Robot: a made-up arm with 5 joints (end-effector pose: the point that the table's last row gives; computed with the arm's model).
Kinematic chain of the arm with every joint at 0, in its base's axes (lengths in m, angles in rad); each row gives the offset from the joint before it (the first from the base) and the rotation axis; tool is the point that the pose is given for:
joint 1: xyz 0 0 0.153 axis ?
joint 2: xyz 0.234 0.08 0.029 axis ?
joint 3: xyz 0.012 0 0.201 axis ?
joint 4: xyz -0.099 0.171 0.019 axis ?
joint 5: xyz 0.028 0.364 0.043 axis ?
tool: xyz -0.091 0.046 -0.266
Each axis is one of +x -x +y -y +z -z.
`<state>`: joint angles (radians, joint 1 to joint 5).
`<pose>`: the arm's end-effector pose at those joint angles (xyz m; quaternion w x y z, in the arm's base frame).
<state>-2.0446 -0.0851 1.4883 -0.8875 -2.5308</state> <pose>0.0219 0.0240 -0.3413 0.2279 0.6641 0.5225 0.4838</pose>
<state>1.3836 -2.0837 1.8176 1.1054 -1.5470</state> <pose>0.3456 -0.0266 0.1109 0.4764 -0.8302 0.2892 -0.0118</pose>
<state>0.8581 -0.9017 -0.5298 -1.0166 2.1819</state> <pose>0.9080 -0.1688 0.3795 0.0432 0.5527 -0.2795 -0.7839</pose>
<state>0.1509 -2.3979 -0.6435 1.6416 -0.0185</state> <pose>0.6630 0.3075 0.5693 0.8609 0.3426 -0.1071 -0.3606</pose>
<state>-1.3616 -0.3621 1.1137 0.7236 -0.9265</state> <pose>0.3422 0.0012 -0.1746 0.0971 -0.8732 -0.4089 0.2467</pose>
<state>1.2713 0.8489 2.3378 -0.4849 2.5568</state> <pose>-0.3993 0.0277 0.4547 0.6655 -0.1707 0.5364 -0.4901</pose>
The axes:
joint 1: +x
joint 2: +z
joint 3: -y
joint 4: +z
joint 5: +x

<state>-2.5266 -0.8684 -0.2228 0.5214 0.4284</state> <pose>0.4083 -0.5452 -0.4328 0.5495 -0.8132 -0.1629 -0.1010</pose>
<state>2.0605 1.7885 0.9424 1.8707 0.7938</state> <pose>0.3575 0.3909 0.1462 0.0142 0.2284 0.8754 -0.4258</pose>
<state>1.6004 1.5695 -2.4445 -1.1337 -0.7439</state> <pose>-0.0864 -0.3083 0.0755 0.6843 -0.6961 0.0113 0.2170</pose>
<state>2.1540 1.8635 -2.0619 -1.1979 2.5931</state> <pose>-0.1885 0.1035 0.3422 0.2460 0.9540 0.0701 0.1564</pose>
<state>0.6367 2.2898 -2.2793 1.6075 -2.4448</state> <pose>-0.0782 0.0661 0.5370 0.3342 0.0668 0.3625 -0.8674</pose>
